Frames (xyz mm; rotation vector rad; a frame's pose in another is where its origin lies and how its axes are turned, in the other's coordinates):
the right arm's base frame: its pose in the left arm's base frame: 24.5 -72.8 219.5 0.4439 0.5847 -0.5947
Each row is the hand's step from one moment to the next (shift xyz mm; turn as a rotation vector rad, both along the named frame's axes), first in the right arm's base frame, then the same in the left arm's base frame.
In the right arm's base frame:
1: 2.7 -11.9 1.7 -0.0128 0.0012 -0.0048
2: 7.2 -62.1 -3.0 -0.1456 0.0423 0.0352
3: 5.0 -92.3 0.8 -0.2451 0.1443 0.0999
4: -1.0 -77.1 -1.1 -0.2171 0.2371 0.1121
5: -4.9 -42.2 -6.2 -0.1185 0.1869 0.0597
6: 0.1 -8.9 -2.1 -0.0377 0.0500 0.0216
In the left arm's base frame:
1: -5.0 -10.8 -3.0 -0.0097 0.0085 0.0047
2: -35.4 -47.4 -20.4 -0.0586 0.0692 0.1265
3: -54.5 -71.1 -22.8 -0.0372 0.1488 0.2595
4: -49.7 -56.4 -17.1 0.0449 0.2004 0.2716
5: -32.3 -26.1 -10.9 0.0602 0.1530 0.1597
6: -6.3 -5.5 -3.6 0.0142 0.0402 0.0507

